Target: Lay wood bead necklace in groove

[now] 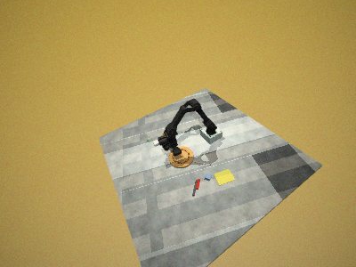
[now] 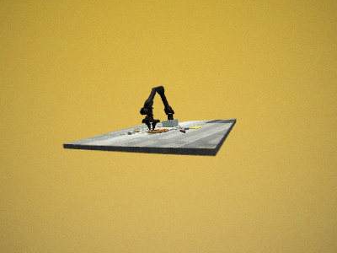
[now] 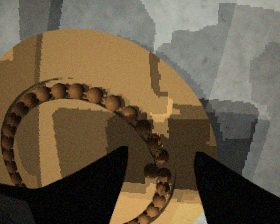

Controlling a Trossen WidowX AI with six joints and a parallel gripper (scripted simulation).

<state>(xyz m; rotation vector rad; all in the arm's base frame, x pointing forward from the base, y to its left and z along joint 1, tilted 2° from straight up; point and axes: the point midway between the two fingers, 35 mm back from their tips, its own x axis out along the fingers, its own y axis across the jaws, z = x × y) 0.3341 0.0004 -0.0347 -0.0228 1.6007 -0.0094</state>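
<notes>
The round bead board lies 60 mm to the left of my gripper tip, 30 mm behind it and 10 mm below it. Round my gripper tip: thin grey stick 190 mm to the left, 150 mm behind, 10 mm below; then red-handled tool 330 mm to the left, 30 mm behind, 10 mm below; then grey piece 170 mm to the right, 110 mm ahead.
</notes>
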